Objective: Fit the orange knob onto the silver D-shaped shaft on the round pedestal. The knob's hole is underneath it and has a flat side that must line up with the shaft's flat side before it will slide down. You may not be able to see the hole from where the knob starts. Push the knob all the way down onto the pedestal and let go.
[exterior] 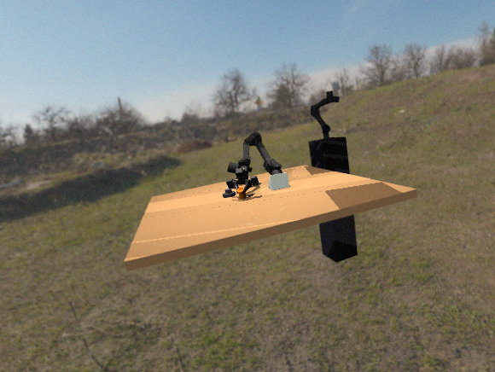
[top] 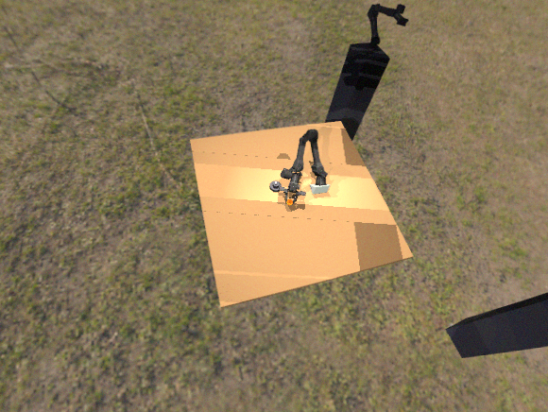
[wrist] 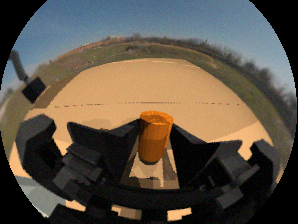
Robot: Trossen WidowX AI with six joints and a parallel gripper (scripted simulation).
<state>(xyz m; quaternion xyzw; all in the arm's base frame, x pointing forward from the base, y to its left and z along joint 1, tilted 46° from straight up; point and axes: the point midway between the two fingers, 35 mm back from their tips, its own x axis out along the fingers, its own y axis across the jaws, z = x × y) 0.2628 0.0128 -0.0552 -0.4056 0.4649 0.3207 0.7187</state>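
Now: the orange knob 1 cm to the right of my gripper tip. From my gripper tip the other things lie so: round dark pedestal (3 cm ahead, 18 cm to the right, 1 cm below).
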